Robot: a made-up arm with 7 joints.
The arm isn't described. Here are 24 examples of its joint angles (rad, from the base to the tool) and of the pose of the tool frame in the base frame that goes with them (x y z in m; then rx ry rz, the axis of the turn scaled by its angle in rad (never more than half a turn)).
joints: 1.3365 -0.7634 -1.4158 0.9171 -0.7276 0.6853 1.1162
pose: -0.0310 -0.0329 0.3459 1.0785 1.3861 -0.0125
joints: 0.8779 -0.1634 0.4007 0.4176 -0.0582 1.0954 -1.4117
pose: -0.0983 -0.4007 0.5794 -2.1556 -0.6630 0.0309
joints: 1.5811 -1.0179 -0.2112 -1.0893 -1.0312 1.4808 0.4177
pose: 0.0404 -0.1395 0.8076 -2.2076 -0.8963 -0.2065
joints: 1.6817 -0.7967 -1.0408 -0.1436 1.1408 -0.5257 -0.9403
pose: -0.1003 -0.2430 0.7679 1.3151 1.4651 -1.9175
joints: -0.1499 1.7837 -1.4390 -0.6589 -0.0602 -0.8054 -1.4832
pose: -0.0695 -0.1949 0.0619 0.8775 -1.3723 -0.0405
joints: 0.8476 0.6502 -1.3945 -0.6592 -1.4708 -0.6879 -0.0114
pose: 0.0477 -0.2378 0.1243 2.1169 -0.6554 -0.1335
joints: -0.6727 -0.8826 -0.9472 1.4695 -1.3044 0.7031 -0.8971
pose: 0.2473 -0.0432 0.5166 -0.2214 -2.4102 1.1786
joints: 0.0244 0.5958 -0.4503 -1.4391 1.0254 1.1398 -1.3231
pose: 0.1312 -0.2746 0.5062 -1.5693 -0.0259 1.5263
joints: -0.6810 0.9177 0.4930 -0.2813 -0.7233 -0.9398 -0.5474
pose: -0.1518 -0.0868 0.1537 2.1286 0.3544 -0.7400
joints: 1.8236 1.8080 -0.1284 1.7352 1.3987 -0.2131 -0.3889
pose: 0.1195 0.0826 0.7663 -1.7890 0.9156 0.1863
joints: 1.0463 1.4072 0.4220 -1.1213 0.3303 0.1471 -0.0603
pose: 0.0859 0.0414 0.6612 0.2551 0.3670 -2.8537
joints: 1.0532 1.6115 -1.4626 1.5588 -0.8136 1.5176 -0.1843
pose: 0.2809 -0.2606 0.4837 -2.2872 1.6183 1.1689
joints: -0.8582 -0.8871 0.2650 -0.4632 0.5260 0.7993 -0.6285
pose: 0.0770 -0.0484 0.1398 -0.5449 -1.3989 -1.3498
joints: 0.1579 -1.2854 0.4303 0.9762 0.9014 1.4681 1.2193
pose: -0.0744 -0.2455 0.1296 -0.9390 1.0603 2.5153
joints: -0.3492 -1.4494 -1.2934 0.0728 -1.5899 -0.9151 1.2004
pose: 0.2780 0.1901 0.4642 -1.1842 0.3021 -0.3449
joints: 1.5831 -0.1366 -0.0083 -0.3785 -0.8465 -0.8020 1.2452
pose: -0.1449 -0.3814 0.5847 -0.2708 -1.5490 2.2721
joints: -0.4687 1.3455 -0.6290 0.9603 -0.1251 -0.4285 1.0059
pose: 0.0499 -0.2033 0.2800 1.4017 0.7268 -0.6906
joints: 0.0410 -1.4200 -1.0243 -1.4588 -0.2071 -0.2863 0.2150
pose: -0.1707 -0.0873 0.5710 -0.3267 -1.0680 -0.3010
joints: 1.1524 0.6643 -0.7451 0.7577 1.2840 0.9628 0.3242
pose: -0.1118 -0.1289 0.7140 0.5604 2.6073 -1.3814
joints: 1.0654 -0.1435 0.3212 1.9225 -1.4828 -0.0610 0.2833
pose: 0.1300 -0.0036 0.5107 1.8921 0.5604 2.3156
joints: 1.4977 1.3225 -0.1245 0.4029 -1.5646 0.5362 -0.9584
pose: 0.0445 -0.3356 0.4321 1.6205 1.9727 1.4083
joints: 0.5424 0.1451 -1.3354 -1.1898 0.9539 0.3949 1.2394
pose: -0.0907 -0.1412 0.4800 -0.3146 -1.6531 -0.4221
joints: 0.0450 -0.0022 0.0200 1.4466 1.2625 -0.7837 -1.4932
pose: -0.0597 -0.3708 0.2171 1.4314 -0.0686 0.6992
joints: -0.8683 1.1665 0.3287 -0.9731 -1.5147 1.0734 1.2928
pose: -0.0768 0.1470 0.3903 1.5290 1.9086 0.5894
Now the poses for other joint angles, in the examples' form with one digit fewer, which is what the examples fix.
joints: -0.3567 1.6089 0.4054 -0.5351 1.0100 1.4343 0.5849
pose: 0.219 -0.054 0.644 -1.245 -1.212 0.481
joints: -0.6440 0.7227 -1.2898 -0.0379 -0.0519 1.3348 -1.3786
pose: 0.011 0.323 0.307 -1.489 1.345 -2.039
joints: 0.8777 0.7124 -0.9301 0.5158 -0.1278 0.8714 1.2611
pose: -0.169 -0.217 0.384 -0.128 2.268 -0.186
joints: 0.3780 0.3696 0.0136 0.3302 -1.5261 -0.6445 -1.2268
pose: 0.092 -0.024 0.165 2.273 -1.226 0.595
